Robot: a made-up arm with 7 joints. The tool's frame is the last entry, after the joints. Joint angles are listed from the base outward.
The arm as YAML. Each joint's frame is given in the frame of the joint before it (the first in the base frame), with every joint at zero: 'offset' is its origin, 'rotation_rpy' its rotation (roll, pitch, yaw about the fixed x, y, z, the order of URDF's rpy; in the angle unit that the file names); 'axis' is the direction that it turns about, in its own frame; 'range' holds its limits. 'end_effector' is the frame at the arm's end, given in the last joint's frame.
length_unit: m
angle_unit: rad
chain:
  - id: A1
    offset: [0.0, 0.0, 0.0]
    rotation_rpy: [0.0, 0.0, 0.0]
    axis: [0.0, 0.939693, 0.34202]
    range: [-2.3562, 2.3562]
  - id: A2
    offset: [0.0, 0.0, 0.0]
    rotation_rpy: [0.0, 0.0, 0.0]
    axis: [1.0, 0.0, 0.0]
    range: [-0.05, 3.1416]
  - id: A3
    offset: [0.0, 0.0, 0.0]
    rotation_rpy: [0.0, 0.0, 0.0]
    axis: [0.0, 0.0, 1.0]
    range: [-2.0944, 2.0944]
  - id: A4
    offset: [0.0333, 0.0, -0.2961]
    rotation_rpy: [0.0, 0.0, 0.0]
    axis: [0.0, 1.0, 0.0]
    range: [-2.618, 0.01]
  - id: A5
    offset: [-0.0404, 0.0, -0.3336]
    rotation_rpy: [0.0, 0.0, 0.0]
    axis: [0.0, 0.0, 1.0]
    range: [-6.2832, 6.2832]
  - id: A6
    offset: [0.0, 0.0, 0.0]
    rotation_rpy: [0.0, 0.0, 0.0]
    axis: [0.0, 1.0, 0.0]
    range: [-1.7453, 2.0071]
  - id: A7
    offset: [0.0, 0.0, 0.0]
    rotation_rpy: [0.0, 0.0, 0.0]
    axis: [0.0, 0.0, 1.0]
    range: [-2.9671, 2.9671]
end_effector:
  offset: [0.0, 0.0, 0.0]
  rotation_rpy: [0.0, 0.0, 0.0]
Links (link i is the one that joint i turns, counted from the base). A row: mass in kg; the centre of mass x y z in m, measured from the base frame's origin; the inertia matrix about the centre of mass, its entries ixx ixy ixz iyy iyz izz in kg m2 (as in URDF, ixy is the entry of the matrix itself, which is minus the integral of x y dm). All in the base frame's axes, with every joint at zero. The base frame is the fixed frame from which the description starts. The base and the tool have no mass.
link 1: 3.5; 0.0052 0.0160 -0.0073; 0.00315 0 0 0.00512 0.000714 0.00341
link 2: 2.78; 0.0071 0.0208 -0.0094; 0.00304 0 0 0.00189 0 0.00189
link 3: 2.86; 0.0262 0.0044 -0.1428; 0.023 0 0.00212 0.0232 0 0.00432
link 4: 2.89; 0.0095 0.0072 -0.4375; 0.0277 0 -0.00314 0.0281 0 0.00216
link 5: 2.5; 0.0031 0.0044 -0.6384; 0.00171 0 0 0.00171 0 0.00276
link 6: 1.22; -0.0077 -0.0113 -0.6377; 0.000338 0 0 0.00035 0 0.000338
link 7: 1.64; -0.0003 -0.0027 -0.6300; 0.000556 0 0 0.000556 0 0.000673
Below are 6 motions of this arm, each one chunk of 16 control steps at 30 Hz.
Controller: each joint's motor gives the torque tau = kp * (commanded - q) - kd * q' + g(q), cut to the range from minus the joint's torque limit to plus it. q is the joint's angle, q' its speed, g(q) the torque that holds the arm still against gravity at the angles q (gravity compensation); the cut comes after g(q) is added. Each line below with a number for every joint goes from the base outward.
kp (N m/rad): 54 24 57 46 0.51 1.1 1
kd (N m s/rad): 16 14 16 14 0.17 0.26 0.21
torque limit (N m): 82 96 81 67 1.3 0.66 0.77
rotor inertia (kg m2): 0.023 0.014 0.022 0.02 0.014 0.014 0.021
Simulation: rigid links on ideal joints. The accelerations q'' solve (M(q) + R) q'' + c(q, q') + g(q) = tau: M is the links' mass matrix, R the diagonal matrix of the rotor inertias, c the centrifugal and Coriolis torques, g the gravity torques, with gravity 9.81 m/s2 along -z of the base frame. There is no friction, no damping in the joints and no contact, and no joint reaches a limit. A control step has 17 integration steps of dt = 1/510 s. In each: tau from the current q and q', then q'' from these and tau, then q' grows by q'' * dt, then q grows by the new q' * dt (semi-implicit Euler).
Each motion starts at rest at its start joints. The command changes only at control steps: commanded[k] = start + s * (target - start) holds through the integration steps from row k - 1 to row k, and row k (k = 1, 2, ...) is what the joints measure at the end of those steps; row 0 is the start. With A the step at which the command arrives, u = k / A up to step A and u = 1 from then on. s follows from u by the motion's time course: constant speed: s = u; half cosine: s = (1 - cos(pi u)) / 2; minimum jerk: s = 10 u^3 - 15 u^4 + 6 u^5; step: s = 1 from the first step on.
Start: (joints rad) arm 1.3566 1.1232 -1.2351 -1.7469 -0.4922 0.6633 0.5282
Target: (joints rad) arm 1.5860 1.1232 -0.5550 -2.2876 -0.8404 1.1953 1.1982
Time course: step
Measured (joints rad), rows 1 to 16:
1: 1.3993 1.1245 -1.1755 -1.7730 -0.5099 0.6850 0.5413
2: 1.4367 1.1304 -1.1170 -1.8162 -0.5367 0.7311 0.5777
3: 1.4659 1.1342 -1.0624 -1.8607 -0.5669 0.7858 0.6301
4: 1.4876 1.1351 -1.0114 -1.9034 -0.5976 0.8416 0.6921
5: 1.5031 1.1340 -0.9637 -1.9433 -0.6269 0.8943 0.7586
6: 1.5136 1.1316 -0.9193 -1.9804 -0.6537 0.9421 0.8257
7: 1.5202 1.1286 -0.8781 -2.0145 -0.6776 0.9843 0.8904
8: 1.5240 1.1257 -0.8401 -2.0458 -0.6983 1.0206 0.9508
9: 1.5260 1.1231 -0.8052 -2.0742 -0.7160 1.0516 1.0055
10: 1.5269 1.1211 -0.7736 -2.0998 -0.7309 1.0777 1.0537
11: 1.5272 1.1196 -0.7450 -2.1229 -0.7434 1.0994 1.0953
12: 1.5274 1.1187 -0.7194 -2.1434 -0.7538 1.1174 1.1302
13: 1.5279 1.1182 -0.6967 -2.1617 -0.7625 1.1323 1.1588
14: 1.5287 1.1181 -0.6768 -2.1779 -0.7698 1.1445 1.1816
15: 1.5299 1.1182 -0.6594 -2.1922 -0.7761 1.1544 1.1992
16: 1.5316 1.1185 -0.6444 -2.2047 -0.7815 1.1625 1.2122

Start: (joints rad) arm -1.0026 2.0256 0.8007 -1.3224 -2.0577 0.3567 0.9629
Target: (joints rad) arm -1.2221 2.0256 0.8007 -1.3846 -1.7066 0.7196 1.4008
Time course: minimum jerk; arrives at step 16
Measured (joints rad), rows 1 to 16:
1: -1.0026 2.0256 0.8007 -1.3224 -2.0577 0.3567 0.9629
2: -1.0029 2.0255 0.8006 -1.3225 -2.0576 0.3570 0.9631
3: -1.0036 2.0253 0.8002 -1.3228 -2.0572 0.3578 0.9639
4: -1.0051 2.0249 0.7996 -1.3234 -2.0562 0.3599 0.9659
5: -1.0078 2.0241 0.7986 -1.3245 -2.0542 0.3641 0.9700
6: -1.0120 2.0230 0.7973 -1.3260 -2.0506 0.3710 0.9770
7: -1.0179 2.0215 0.7957 -1.3281 -2.0450 0.3813 0.9878
8: -1.0255 2.0197 0.7941 -1.3306 -2.0371 0.3953 1.0030
9: -1.0349 2.0177 0.7924 -1.3336 -2.0265 0.4131 1.0229
10: -1.0458 2.0156 0.7909 -1.3369 -2.0132 0.4344 1.0476
11: -1.0579 2.0135 0.7897 -1.3403 -1.9973 0.4585 1.0765
12: -1.0709 2.0117 0.7890 -1.3439 -1.9793 0.4847 1.1088
13: -1.0842 2.0102 0.7887 -1.3474 -1.9594 0.5119 1.1434
14: -1.0975 2.0093 0.7890 -1.3507 -1.9384 0.5391 1.1790
15: -1.1103 2.0089 0.7899 -1.3537 -1.9169 0.5650 1.2143
16: -1.1223 2.0091 0.7912 -1.3565 -1.8955 0.5890 1.2479

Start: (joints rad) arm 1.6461 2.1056 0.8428 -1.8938 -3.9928 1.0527 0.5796
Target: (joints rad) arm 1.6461 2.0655 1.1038 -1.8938 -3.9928 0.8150 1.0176
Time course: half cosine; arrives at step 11
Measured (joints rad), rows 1 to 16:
1: 1.6463 2.1055 0.8432 -1.8938 -3.9928 1.0526 0.5798
2: 1.6472 2.1052 0.8447 -1.8939 -3.9927 1.0518 0.5811
3: 1.6488 2.1045 0.8480 -1.8941 -3.9925 1.0497 0.5845
4: 1.6512 2.1034 0.8537 -1.8944 -3.9921 1.0455 0.5916
5: 1.6541 2.1017 0.8620 -1.8948 -3.9914 1.0386 0.6034
6: 1.6572 2.0997 0.8730 -1.8951 -3.9904 1.0287 0.6210
7: 1.6603 2.0973 0.8865 -1.8955 -3.9891 1.0157 0.6446
8: 1.6629 2.0947 0.9022 -1.8957 -3.9876 0.9999 0.6741
9: 1.6647 2.0922 0.9193 -1.8958 -3.9861 0.9819 0.7084
10: 1.6655 2.0899 0.9370 -1.8958 -3.9846 0.9627 0.7461
11: 1.6649 2.0879 0.9543 -1.8955 -3.9833 0.9431 0.7852
12: 1.6632 2.0864 0.9708 -1.8950 -3.9824 0.9244 0.8238
13: 1.6608 2.0852 0.9863 -1.8945 -3.9820 0.9070 0.8601
14: 1.6579 2.0843 1.0006 -1.8940 -3.9820 0.8914 0.8932
15: 1.6550 2.0837 1.0138 -1.8936 -3.9826 0.8777 0.9225
16: 1.6520 2.0832 1.0257 -1.8932 -3.9836 0.8659 0.9476

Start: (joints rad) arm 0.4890 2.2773 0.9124 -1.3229 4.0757 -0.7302 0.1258
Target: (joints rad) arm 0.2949 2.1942 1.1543 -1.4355 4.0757 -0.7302 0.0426
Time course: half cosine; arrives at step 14
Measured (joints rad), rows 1 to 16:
1: 0.4890 2.2772 0.9126 -1.3230 4.0757 -0.7302 0.1258
2: 0.4889 2.2768 0.9132 -1.3236 4.0758 -0.7302 0.1257
3: 0.4886 2.2757 0.9147 -1.3249 4.0761 -0.7301 0.1253
4: 0.4877 2.2740 0.9175 -1.3271 4.0769 -0.7300 0.1247
5: 0.4860 2.2715 0.9217 -1.3303 4.0782 -0.7299 0.1235
6: 0.4833 2.2682 0.9276 -1.3344 4.0801 -0.7298 0.1218
7: 0.4793 2.2642 0.9353 -1.3396 4.0828 -0.7297 0.1193
8: 0.4739 2.2596 0.9448 -1.3455 4.0861 -0.7296 0.1161
9: 0.4669 2.2547 0.9560 -1.3520 4.0899 -0.7296 0.1121
10: 0.4585 2.2496 0.9687 -1.3589 4.0939 -0.7295 0.1074
11: 0.4487 2.2446 0.9825 -1.3658 4.0979 -0.7296 0.1020
12: 0.4376 2.2400 0.9972 -1.3727 4.1016 -0.7296 0.0961
13: 0.4256 2.2360 1.0122 -1.3791 4.1046 -0.7296 0.0898
14: 0.4131 2.2328 1.0272 -1.3849 4.1066 -0.7296 0.0833
15: 0.4003 2.2304 1.0416 -1.3899 4.1075 -0.7296 0.0769
16: 0.3876 2.2288 1.0553 -1.3944 4.1070 -0.7296 0.0708

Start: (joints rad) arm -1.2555 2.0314 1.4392 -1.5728 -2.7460 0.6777 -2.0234
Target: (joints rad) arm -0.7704 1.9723 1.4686 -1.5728 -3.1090 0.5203 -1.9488
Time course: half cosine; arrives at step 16
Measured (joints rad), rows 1 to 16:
1: -1.2552 2.0314 1.4394 -1.5728 -2.7461 0.6776 -2.0234
2: -1.2541 2.0314 1.4403 -1.5728 -2.7465 0.6774 -2.0232
3: -1.2515 2.0313 1.4419 -1.5728 -2.7476 0.6766 -2.0229
4: -1.2470 2.0313 1.4445 -1.5728 -2.7500 0.6752 -2.0221
5: -1.2400 2.0311 1.4479 -1.5729 -2.7540 0.6727 -2.0209
6: -1.2302 2.0309 1.4520 -1.5729 -2.7601 0.6690 -2.0190
7: -1.2173 2.0305 1.4566 -1.5730 -2.7686 0.6641 -2.0164
8: -1.2011 2.0301 1.4614 -1.5731 -2.7796 0.6577 -2.0130
9: -1.1819 2.0295 1.4663 -1.5732 -2.7931 0.6500 -2.0089
10: -1.1598 2.0288 1.4708 -1.5734 -2.8091 0.6411 -2.0042
11: -1.1352 2.0279 1.4747 -1.5735 -2.8272 0.6312 -1.9988
12: -1.1085 2.0270 1.4778 -1.5736 -2.8471 0.6204 -1.9931
13: -1.0805 2.0260 1.4798 -1.5736 -2.8683 0.6092 -1.9870
14: -1.0519 2.0250 1.4807 -1.5737 -2.8901 0.5978 -1.9810
15: -1.0235 2.0239 1.4803 -1.5737 -2.9119 0.5867 -1.9751
16: -0.9960 2.0227 1.4786 -1.5738 -2.9331 0.5761 -1.9697

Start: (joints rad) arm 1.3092 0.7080 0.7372 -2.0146 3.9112 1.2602 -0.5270
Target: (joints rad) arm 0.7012 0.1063 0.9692 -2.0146 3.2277 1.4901 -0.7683
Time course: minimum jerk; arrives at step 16
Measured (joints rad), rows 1 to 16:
1: 1.3091 0.7079 0.7372 -2.0146 3.9112 1.2602 -0.5270
2: 1.3084 0.7074 0.7376 -2.0145 3.9109 1.2603 -0.5271
3: 1.3061 0.7056 0.7386 -2.0143 3.9100 1.2608 -0.5275
4: 1.3012 0.7020 0.7409 -2.0139 3.9077 1.2620 -0.5286
5: 1.2924 0.6957 0.7448 -2.0132 3.9031 1.2645 -0.5308
6: 1.2789 0.6863 0.7507 -2.0123 3.8953 1.2687 -0.5347
7: 1.2602 0.6736 0.7589 -2.0111 3.8834 1.2751 -0.5407
8: 1.2361 0.6576 0.7693 -2.0100 3.8667 1.2839 -0.5491
9: 1.2068 0.6388 0.7819 -2.0089 3.8448 1.2952 -0.5603
10: 1.1732 0.6176 0.7963 -2.0080 3.8175 1.3088 -0.5740
11: 1.1363 0.5949 0.8119 -2.0075 3.7852 1.3244 -0.5902
12: 1.0976 0.5713 0.8280 -2.0075 3.7486 1.3415 -0.6082
13: 1.0586 0.5479 0.8438 -2.0080 3.7087 1.3592 -0.6275
14: 1.0208 0.5251 0.8587 -2.0090 3.6669 1.3769 -0.6472
15: 0.9853 0.5035 0.8721 -2.0104 3.6245 1.3937 -0.6667
16: 0.9530 0.4833 0.8838 -2.0120 3.5828 1.4092 -0.6852

